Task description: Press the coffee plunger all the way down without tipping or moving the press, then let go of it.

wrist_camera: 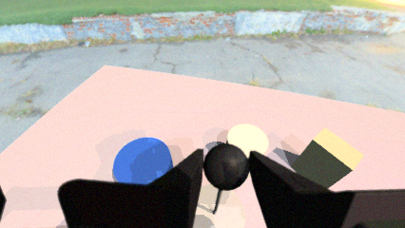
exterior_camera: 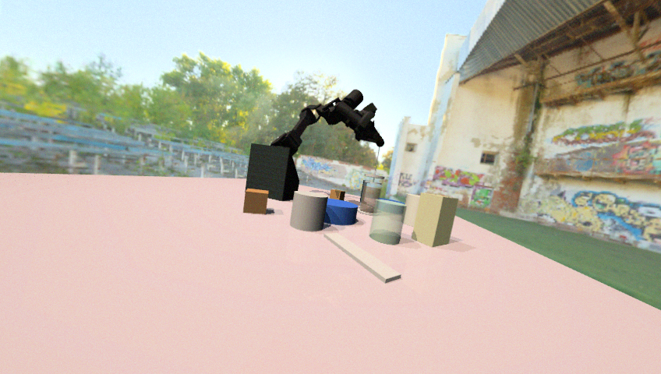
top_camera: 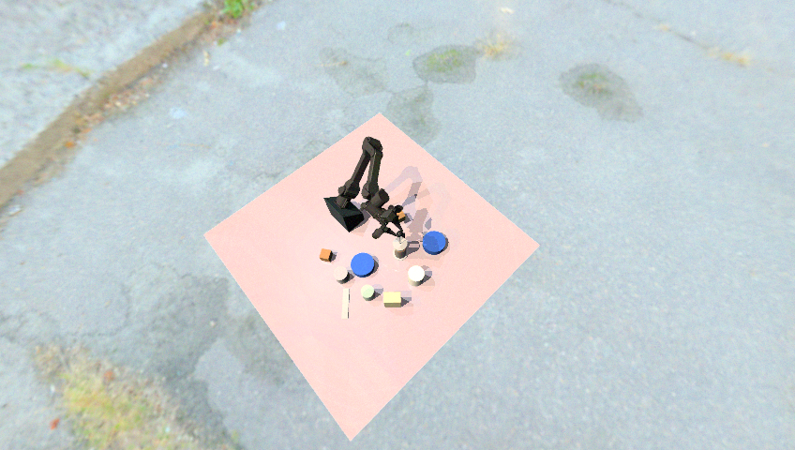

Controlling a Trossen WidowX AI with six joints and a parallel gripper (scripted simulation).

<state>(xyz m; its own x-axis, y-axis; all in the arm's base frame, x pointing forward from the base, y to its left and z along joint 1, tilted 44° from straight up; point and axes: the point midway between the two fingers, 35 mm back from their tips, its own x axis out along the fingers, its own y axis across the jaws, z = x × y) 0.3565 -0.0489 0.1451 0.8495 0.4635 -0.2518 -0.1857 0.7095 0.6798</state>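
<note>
My gripper tip is now 1 cm past the coffee press, 1 cm to the right of it and 13 cm above it. Round my gripper tip: flat plank: 38 cm to the right, 26 cm below.
</note>
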